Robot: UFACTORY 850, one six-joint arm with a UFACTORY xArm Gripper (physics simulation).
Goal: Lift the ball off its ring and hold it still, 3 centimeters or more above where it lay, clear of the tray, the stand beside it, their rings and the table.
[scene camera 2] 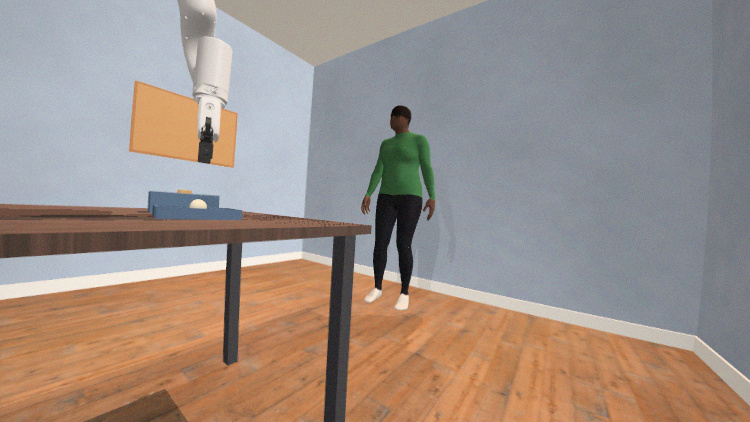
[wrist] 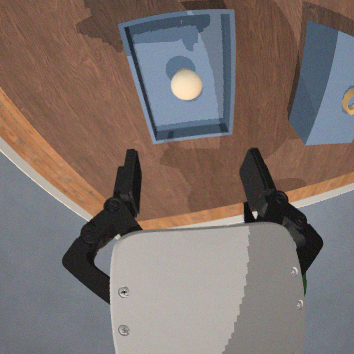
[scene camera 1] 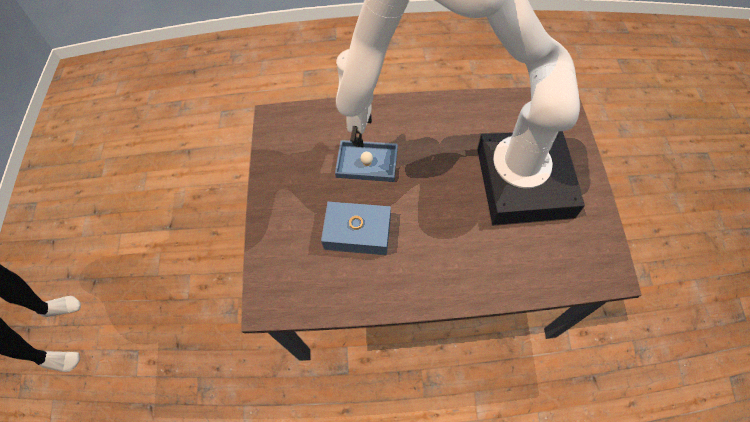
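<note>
A cream ball (scene camera 1: 366, 157) (scene camera 2: 198, 204) (wrist: 186, 84) sits in the middle of the blue tray (scene camera 1: 338, 160) (scene camera 2: 225, 213) (wrist: 233, 75). Its ring is almost hidden under it. My gripper (scene camera 1: 357, 144) (scene camera 2: 205, 161) (wrist: 192, 159) is open and empty. It hangs above the height of the tray and the ball. In the wrist view the ball lies ahead of the fingertips, between their lines. The blue stand (scene camera 1: 340, 233) (scene camera 2: 157, 201) (wrist: 312, 90) is a solid block beside the tray. An orange ring (scene camera 1: 350, 226) (scene camera 2: 184, 191) (wrist: 346, 101) lies on its top.
The wooden table (scene camera 1: 445, 283) (scene camera 2: 293, 227) (wrist: 30, 60) carries the tray and stand. The arm's black base block (scene camera 1: 534, 215) stands at the table's right in scene camera 1. A person in green (scene camera 2: 401, 165) stands beyond the table.
</note>
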